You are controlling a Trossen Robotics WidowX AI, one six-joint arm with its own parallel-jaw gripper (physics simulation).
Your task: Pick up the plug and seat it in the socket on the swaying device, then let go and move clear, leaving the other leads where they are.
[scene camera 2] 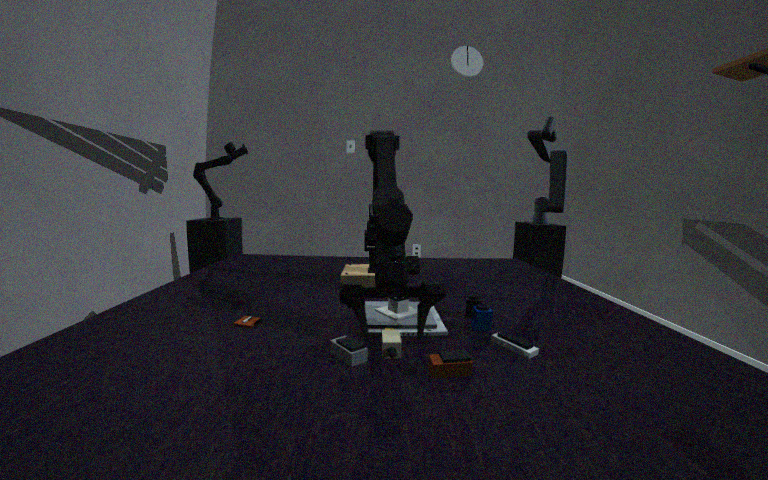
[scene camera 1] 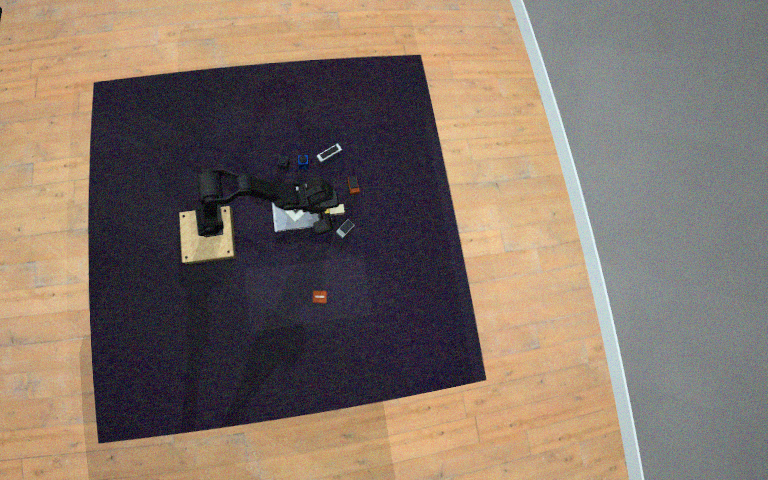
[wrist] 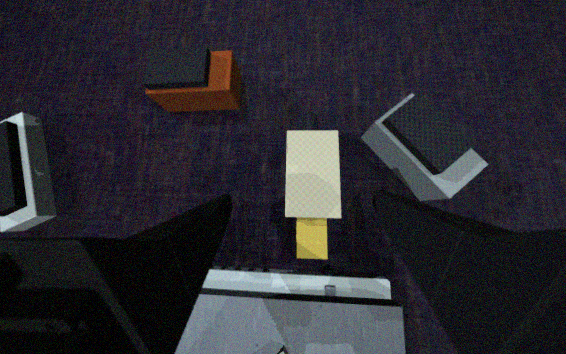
gripper: open, holds nothing
a cream plug: on the table
